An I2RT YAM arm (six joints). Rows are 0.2 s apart.
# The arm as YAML. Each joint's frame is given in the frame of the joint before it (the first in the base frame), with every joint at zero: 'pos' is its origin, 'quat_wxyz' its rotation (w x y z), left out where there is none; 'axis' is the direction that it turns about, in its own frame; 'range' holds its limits. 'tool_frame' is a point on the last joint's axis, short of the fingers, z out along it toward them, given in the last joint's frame.
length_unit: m
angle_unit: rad
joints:
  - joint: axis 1
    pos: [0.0, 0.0, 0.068]
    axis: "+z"
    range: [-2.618, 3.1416]
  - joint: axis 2
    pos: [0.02, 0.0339, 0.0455]
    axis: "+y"
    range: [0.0, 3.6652]
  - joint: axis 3
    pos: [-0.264, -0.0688, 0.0]
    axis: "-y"
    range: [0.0, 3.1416]
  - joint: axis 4
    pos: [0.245, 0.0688, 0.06]
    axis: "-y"
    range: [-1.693, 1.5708]
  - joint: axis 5
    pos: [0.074, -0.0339, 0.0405]
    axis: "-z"
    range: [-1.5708, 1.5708]
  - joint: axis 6
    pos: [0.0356, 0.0, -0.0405]
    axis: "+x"
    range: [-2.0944, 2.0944]
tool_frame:
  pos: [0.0, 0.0, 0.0]
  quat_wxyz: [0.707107, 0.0, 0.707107, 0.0]
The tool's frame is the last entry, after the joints.
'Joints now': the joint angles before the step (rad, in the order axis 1, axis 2, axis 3, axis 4, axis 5, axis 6). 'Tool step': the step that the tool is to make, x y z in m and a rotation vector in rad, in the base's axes. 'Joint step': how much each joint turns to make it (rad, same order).
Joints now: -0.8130 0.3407 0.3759 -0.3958 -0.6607 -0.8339
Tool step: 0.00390 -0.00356 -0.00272 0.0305 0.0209 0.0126
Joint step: 0.0000 0.0447 0.0019 0.0069 -0.0139 0.0009
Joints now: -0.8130 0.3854 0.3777 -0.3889 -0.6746 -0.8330
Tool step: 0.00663 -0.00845 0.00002 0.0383 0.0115 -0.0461
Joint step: 0.0001 0.0675 0.0064 0.0521 0.0355 0.0437
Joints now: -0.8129 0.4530 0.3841 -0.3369 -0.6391 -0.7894
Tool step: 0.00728 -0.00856 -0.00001 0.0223 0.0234 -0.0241
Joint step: 0.0005 0.0778 0.0159 0.0358 0.0232 0.0105
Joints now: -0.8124 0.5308 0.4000 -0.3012 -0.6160 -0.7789
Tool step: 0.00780 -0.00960 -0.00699 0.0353 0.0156 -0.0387
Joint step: -0.0006 0.0779 -0.0113 0.0721 0.0289 0.0339
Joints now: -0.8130 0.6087 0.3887 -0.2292 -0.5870 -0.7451
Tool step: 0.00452 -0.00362 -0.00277 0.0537 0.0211 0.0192
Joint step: 0.0000 0.0536 0.0134 -0.0061 -0.0269 0.0127
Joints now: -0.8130 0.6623 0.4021 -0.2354 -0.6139 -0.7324
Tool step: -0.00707 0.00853 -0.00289 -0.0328 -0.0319 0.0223
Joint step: 0.0012 -0.0814 -0.0385 -0.0037 -0.0190 -0.0112
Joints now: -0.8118 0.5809 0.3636 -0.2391 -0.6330 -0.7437
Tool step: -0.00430 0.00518 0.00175 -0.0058 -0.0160 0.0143
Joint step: -0.0002 -0.0475 -0.0047 -0.0271 -0.0163 0.0007
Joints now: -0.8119 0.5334 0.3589 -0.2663 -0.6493 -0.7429
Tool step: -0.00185 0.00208 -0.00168 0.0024 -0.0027 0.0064
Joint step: -0.0011 -0.0187 -0.0088 -0.0098 -0.0083 0.0001
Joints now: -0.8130 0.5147 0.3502 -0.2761 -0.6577 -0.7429
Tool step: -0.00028 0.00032 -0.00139 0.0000 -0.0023 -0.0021
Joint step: 0.0005 -0.0050 -0.0072 0.0058 0.0016 0.0033
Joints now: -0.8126 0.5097 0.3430 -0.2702 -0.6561 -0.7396
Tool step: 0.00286 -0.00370 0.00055 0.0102 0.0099 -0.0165
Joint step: -0.0004 0.0331 0.0092 0.0148 0.0147 0.0084
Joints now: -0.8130 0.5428 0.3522 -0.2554 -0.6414 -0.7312
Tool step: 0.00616 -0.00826 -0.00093 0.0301 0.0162 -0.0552
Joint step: 0.0010 0.0663 0.0097 0.0467 0.0467 0.0399
